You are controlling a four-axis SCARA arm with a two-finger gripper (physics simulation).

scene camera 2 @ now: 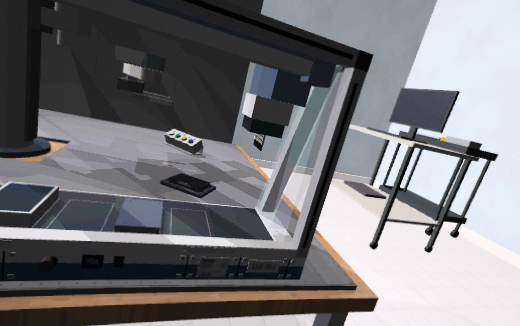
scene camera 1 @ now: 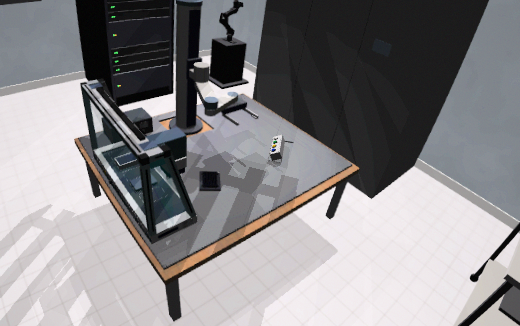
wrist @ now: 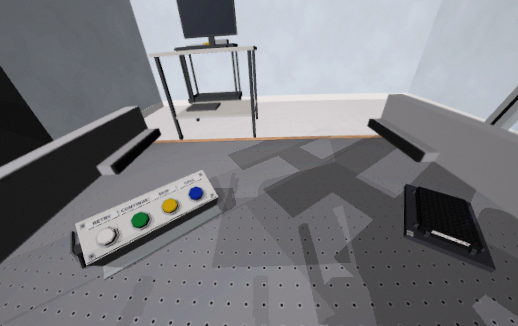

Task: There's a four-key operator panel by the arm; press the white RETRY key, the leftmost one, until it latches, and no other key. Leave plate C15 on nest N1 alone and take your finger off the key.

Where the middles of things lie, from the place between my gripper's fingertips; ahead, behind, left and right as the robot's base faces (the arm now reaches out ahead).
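The black ridged pad (wrist: 447,218) is some way below my hand, a good way ahead of it and far to the right of it.
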